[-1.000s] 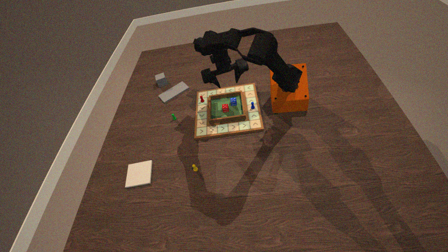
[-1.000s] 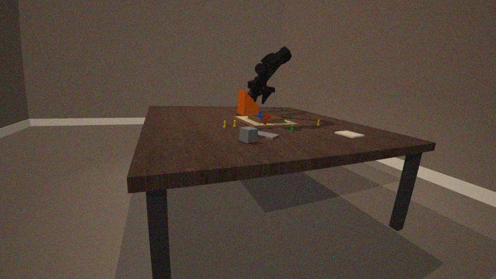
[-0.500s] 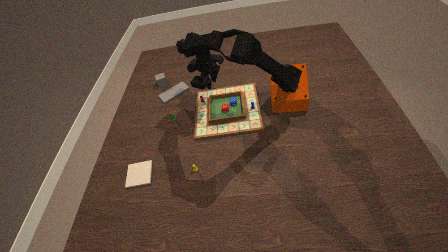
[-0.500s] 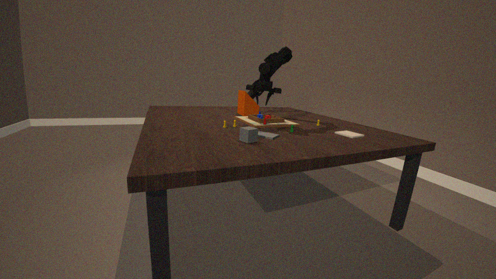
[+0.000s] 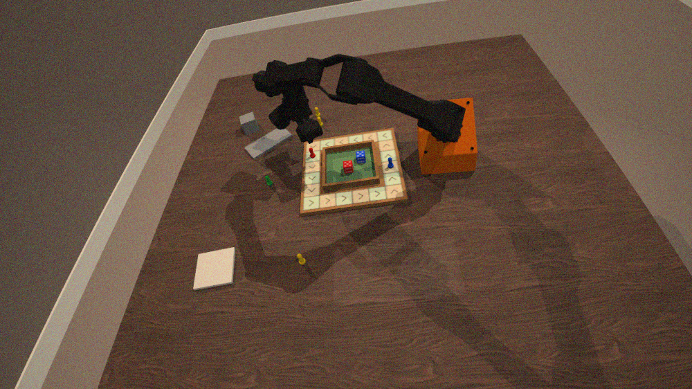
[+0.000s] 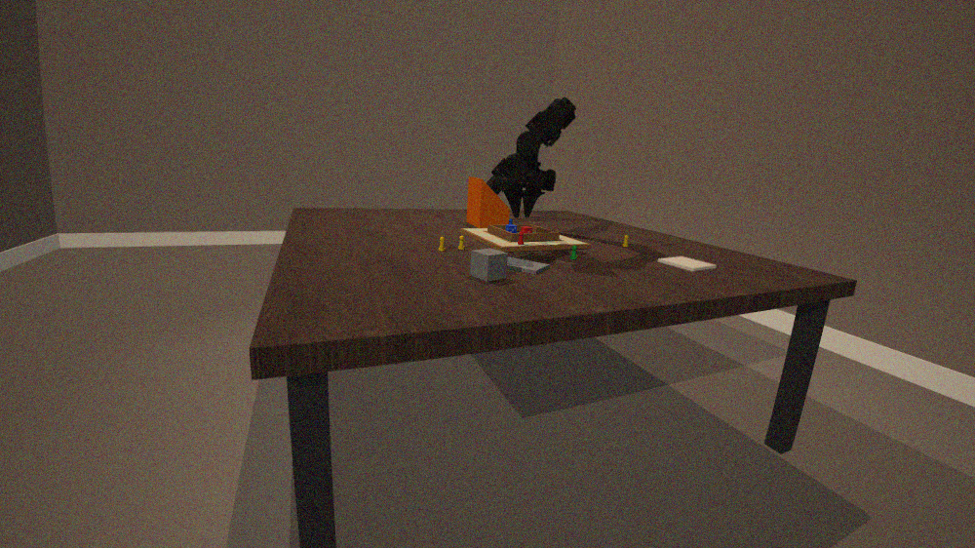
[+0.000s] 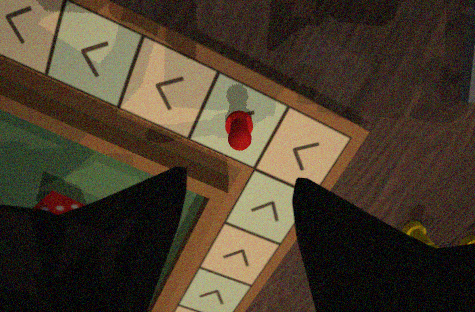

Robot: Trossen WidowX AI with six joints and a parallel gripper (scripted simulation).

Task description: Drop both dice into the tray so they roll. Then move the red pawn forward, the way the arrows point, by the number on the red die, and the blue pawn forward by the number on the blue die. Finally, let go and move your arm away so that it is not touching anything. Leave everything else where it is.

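My gripper tip is 60 mm above the red pawn. Round my gripper tip: green pawn 140 mm ahead, 70 mm to the left, 70 mm below; green tray 110 mm behind, 70 mm to the left, 80 mm below; grey slab 160 mm ahead, 110 mm to the right, 80 mm below.
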